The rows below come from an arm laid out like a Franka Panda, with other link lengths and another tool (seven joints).
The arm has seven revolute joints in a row. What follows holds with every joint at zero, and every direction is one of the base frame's.
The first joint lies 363 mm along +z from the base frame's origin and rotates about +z.
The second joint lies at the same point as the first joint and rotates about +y.
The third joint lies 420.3 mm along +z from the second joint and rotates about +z.
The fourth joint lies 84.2 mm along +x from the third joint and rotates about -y.
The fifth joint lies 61.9 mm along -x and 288 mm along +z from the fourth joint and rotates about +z.
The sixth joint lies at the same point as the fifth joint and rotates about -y.
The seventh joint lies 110 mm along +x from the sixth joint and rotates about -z.
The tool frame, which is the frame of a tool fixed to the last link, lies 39 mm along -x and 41 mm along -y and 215.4 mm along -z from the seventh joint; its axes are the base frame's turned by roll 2.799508, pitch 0 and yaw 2.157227 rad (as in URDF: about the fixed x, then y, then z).
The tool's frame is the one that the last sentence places.
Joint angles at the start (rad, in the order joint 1, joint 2, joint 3, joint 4, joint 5, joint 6, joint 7): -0.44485 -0.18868 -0.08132 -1.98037 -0.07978 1.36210 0.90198
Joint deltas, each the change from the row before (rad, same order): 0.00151 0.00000 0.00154 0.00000 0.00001 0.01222 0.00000; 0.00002 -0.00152 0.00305 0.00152 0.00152 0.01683 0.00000; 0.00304 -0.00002 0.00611 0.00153 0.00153 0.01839 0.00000; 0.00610 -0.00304 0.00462 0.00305 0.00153 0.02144 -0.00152; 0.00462 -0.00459 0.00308 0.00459 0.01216 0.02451 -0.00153; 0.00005 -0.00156 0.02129 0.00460 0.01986 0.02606 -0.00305; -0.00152 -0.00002 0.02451 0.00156 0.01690 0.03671 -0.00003; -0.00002 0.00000 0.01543 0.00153 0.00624 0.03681 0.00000; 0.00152 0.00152 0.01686 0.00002 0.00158 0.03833 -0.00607; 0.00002 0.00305 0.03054 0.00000 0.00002 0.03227 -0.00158; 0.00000 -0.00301 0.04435 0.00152 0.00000 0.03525 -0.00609; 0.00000 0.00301 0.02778 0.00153 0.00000 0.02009 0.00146
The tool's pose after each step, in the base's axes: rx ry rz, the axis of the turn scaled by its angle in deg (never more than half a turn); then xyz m. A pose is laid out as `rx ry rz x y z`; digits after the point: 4 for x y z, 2 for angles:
164.29 66.59 -16.69 0.2179 -0.1433 0.5702
163.52 66.48 -15.43 0.2218 -0.1441 0.5704
162.49 66.84 -14.20 0.2272 -0.1437 0.5702
161.13 67.29 -12.45 0.2331 -0.1431 0.5713
160.12 67.36 -9.67 0.2402 -0.1415 0.5733
158.81 68.54 -6.65 0.2511 -0.1348 0.5747
157.12 69.44 -3.58 0.2637 -0.1285 0.5750
155.31 69.77 -1.11 0.2742 -0.1262 0.5756
153.07 70.82 1.09 0.2848 -0.1241 0.5757
150.66 72.56 2.65 0.2961 -0.1173 0.5753
147.12 75.34 4.83 0.3086 -0.1053 0.5775
145.30 76.81 5.83 0.3169 -0.0974 0.5774

